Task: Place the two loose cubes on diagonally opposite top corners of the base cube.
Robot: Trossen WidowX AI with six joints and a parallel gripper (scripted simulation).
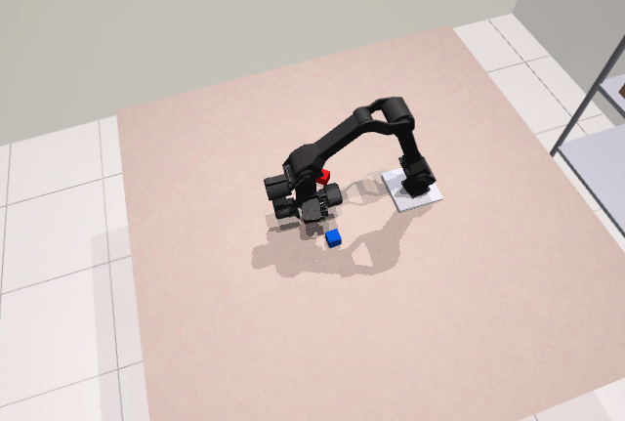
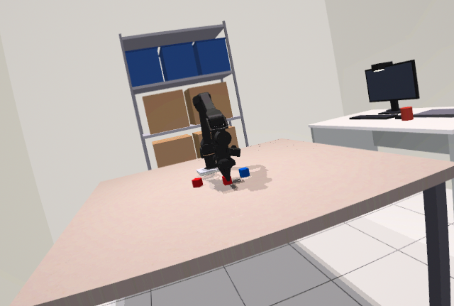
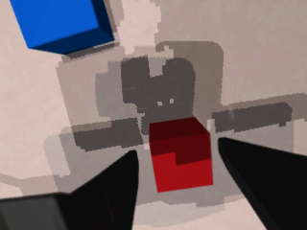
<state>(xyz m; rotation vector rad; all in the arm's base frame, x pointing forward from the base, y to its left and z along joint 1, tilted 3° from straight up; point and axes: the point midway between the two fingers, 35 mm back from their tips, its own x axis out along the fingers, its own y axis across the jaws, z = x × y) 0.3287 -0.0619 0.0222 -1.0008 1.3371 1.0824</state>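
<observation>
My gripper tip is now 100 mm to the right of the blue base cube and 30 mm past it.
</observation>
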